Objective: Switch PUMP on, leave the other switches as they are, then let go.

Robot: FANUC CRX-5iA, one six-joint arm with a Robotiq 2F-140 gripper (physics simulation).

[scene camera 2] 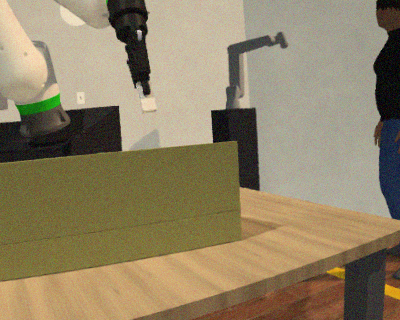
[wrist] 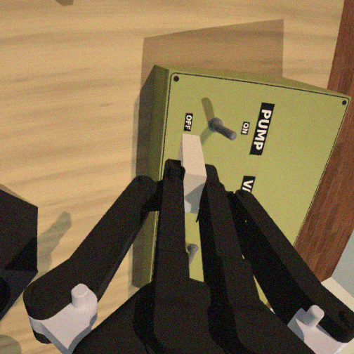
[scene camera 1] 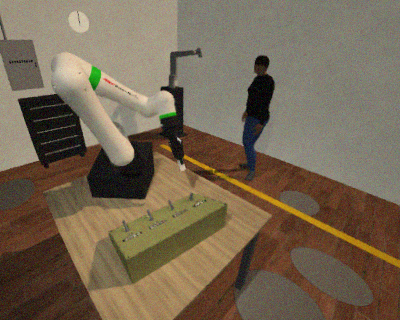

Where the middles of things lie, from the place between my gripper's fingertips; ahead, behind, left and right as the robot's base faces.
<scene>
Now: the olive switch box (scene camera 2: 75, 212) 160 mm ahead of my hand, 210 mm to the right of it and 140 mm below it.
</scene>
